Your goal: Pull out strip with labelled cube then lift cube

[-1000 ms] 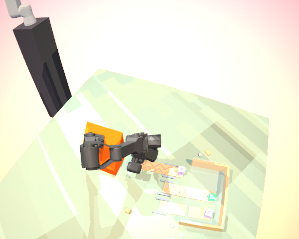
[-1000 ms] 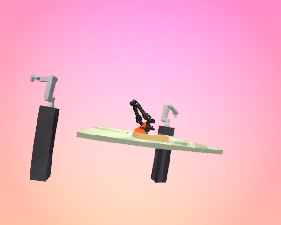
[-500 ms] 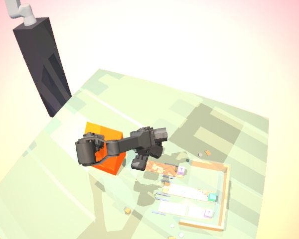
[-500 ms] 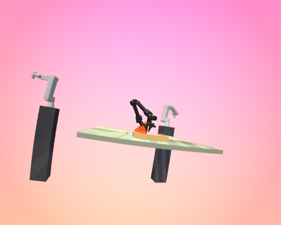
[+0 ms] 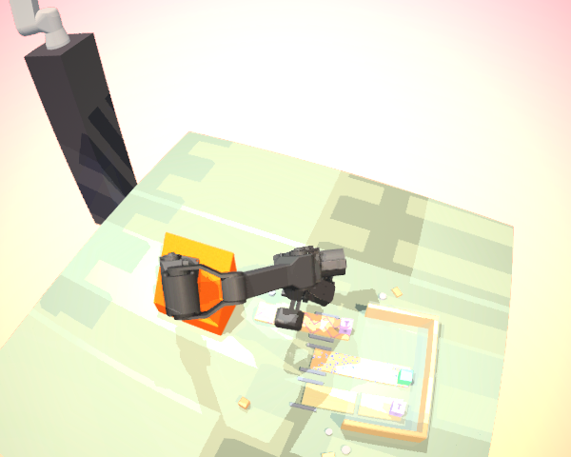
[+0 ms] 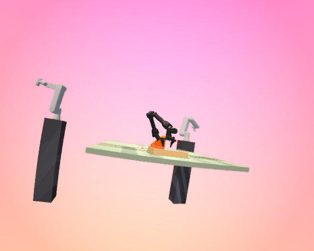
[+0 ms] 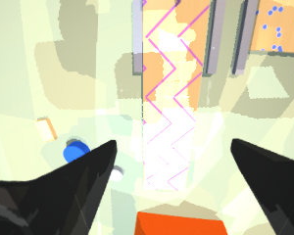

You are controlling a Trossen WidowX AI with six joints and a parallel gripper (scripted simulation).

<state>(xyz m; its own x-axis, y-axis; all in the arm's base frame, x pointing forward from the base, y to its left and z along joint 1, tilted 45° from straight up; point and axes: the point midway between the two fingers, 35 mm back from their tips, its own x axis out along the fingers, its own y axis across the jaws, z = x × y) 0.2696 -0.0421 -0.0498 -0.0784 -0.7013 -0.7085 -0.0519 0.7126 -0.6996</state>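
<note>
The zigzag strip is 20 mm ahead of my gripper tip and 50 mm below it. From my gripper tip the other things lie so: speckled strip (190 mm ahead, 100 mm to the right, 50 mm below); then tan cube (60 mm behind, 260 mm to the right, 40 mm below); then blue disc (50 mm behind, 110 mm to the left, 50 mm below).
</note>
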